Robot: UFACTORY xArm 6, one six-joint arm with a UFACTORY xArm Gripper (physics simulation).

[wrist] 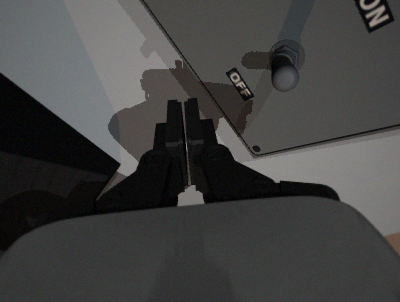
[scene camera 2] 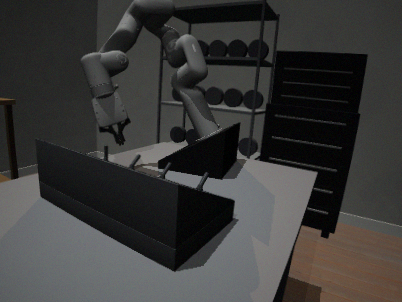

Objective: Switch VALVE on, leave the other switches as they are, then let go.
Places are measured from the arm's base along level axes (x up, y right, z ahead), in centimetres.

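Pixels of known places: gripper, fingertip midpoint: (wrist: pixel 184 121) (scene camera 2: pixel 121 144); arm's base, link origin: (scene camera 2: pixel 210 136).
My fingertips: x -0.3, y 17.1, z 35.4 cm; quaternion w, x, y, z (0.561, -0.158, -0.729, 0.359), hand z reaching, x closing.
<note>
For each thing: its middle in the pictures, then the offset to it from my fingertips. "spot": a spot on its surface instead. Level surfaces: height alone.
- dark switch box, body centre: (scene camera 2: pixel 127 189) dx -7.2, dy -15.2, dz +15.3 cm
- leftmost lever, body centre: (wrist: pixel 282 70) (scene camera 2: pixel 106 152) dx -1.7, dy +1.7, dz +5.6 cm
- rightmost, body centre: (scene camera 2: pixel 203 180) dx -2.3, dy -34.2, dz +8.8 cm
- OFF label, surface spot: (wrist: pixel 240 84) spot: dx -5.9, dy +1.3, dz +2.4 cm
- table, surface height: dx -13.4 cm
A dark switch box (scene camera 2: pixel 107 195) with a sloped panel stands on the table; several levers stick up behind its tall side. The leftmost lever (scene camera 2: pixel 106 153) stands nearly upright, while the second (scene camera 2: pixel 135 161), the third (scene camera 2: pixel 166 170) and the rightmost (scene camera 2: pixel 202 181) lean to the right. In the wrist view, a round-tipped lever (wrist: pixel 285 78) rises from the grey panel (wrist: pixel 325 100) between an OFF label (wrist: pixel 240 84) and an ON label (wrist: pixel 374 14). The VALVE name does not show. My gripper (scene camera 2: pixel 120 142) (wrist: pixel 184 121) is shut and empty, above and beside the panel's edge, apart from the levers.
A black wedge-shaped box (scene camera 2: pixel 205 155) stands behind the switch box near the arm's base; a dark box corner (wrist: pixel 50 135) shows at left in the wrist view. A rack (scene camera 2: pixel 262 30) with round weights and a black drawer cabinet (scene camera 2: pixel 320 117) stand beyond the table (scene camera 2: pixel 250 200).
</note>
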